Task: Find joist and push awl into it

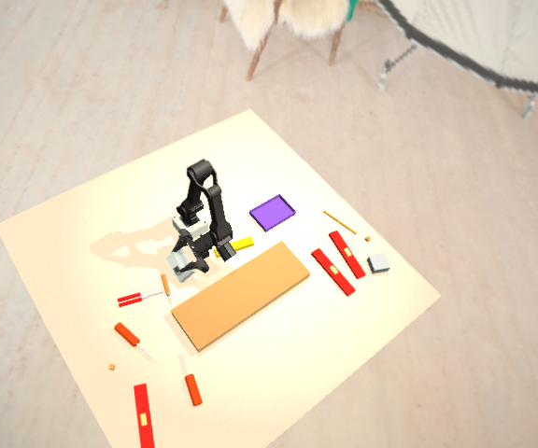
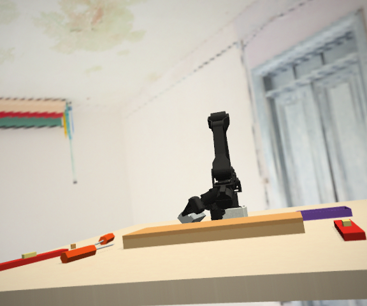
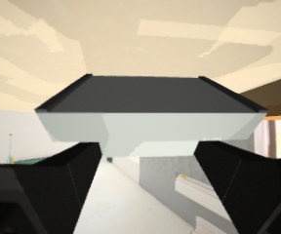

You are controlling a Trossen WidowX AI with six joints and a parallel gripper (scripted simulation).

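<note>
My gripper tip is now 1 cm short of the stud finder and 1 cm above it. From my gripper tip the other things lie so: square indicator 3 cm ahead, 1 cm to the right, 1 cm above; awl 6 cm ahead, 8 cm to the right, 5 cm below; red-handled tool 2 cm ahead, 16 cm to the right, 6 cm below.
</note>
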